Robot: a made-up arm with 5 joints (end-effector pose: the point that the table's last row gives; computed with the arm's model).
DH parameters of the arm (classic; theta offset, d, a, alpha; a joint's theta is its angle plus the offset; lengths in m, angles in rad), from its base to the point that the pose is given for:
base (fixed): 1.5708 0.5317 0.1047 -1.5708
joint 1: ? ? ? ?
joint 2: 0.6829 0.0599 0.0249 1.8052
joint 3: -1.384 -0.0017 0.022 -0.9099
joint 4: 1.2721 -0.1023 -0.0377 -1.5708
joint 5: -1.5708 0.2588 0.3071 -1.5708
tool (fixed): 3.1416 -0.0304 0 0
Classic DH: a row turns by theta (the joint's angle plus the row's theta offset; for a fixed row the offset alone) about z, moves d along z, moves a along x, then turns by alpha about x.
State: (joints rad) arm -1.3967 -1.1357 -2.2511 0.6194 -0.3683
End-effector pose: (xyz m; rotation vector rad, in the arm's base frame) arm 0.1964 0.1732 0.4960 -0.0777 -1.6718 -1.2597
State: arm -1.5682 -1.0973 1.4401 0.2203 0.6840
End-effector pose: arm -0.1990 -0.1597 0.2655 -0.7154 -1.0085 1.5143
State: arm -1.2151 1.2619 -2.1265 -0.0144 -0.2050
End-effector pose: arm -0.3789 0.2549 0.4164 -1.5149 1.6666 -0.5005
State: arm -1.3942 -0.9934 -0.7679 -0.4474 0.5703
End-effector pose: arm -0.1382 0.1465 0.8042 1.4884 -1.2845 -1.5774
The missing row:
joint 1: 0 0.1325 -0.064 1.5708
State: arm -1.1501 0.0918 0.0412 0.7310 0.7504
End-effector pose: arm -0.1004 -0.1632 0.7522 2.1451 0.6870 -1.0312
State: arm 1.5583 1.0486 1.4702 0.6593 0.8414
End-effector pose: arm 0.1232 0.2731 0.5085 -0.3579 0.2630 -1.9024
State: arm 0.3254 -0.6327 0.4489 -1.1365 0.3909
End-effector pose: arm -0.1997 0.4001 0.6779 1.2058 -2.3376 -0.4498
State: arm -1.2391 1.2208 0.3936 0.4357 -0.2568
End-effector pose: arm -0.1707 -0.0039 0.8164 2.0156 0.2920 -0.7722
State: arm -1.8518 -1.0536 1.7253 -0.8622 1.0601
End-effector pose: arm -0.2455 -0.2716 0.4564 -0.4992 -0.3460 1.9918
